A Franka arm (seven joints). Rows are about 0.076 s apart.
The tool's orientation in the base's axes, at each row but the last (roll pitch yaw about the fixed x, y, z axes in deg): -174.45, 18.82, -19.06; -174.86, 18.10, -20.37; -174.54, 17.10, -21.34; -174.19, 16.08, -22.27; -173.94, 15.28, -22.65; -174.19, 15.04, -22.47
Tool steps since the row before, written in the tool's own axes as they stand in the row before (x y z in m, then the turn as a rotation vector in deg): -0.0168, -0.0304, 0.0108, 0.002, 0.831, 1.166; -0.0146, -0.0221, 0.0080, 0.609, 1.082, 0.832; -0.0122, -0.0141, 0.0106, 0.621, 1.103, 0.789; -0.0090, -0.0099, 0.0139, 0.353, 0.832, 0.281; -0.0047, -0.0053, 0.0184, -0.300, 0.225, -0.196; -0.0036, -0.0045, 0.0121, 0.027, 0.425, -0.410
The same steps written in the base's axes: -0.0072, 0.0356, -0.0020, -0.610, -0.545, -1.175; -0.0068, 0.0268, -0.0012, -0.076, -1.042, -1.069; -0.0079, 0.0192, -0.0052, -0.063, -1.074, -1.034; -0.0070, 0.0150, -0.0098, -0.082, -0.830, -0.447; -0.0057, 0.0102, -0.0159, -0.320, -0.132, 0.244; -0.0038, 0.0077, -0.0103, -0.066, -0.475, 0.345
